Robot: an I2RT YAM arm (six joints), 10 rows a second.
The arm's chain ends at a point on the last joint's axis. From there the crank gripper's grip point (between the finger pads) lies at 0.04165 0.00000 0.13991 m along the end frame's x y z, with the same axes.
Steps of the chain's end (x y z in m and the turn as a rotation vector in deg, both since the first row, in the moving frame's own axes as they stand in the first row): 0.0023 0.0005 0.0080 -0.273 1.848 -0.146; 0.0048 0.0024 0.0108 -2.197 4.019 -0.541; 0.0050 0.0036 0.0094 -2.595 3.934 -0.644; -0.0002 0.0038 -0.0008 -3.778 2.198 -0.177; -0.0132 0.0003 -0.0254 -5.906 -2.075 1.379; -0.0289 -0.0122 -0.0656 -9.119 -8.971 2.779
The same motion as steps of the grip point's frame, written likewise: 0.0068 0.0011 0.0066 -0.273 1.848 -0.146; 0.0145 0.0073 0.0074 -2.197 4.019 -0.541; 0.0145 0.0093 0.0061 -2.595 3.934 -0.644; 0.0051 0.0128 -0.0028 -3.778 2.198 -0.177; -0.0185 0.0157 -0.0248 -5.906 -2.075 1.379; -0.0517 0.0119 -0.0628 -9.119 -8.971 2.779
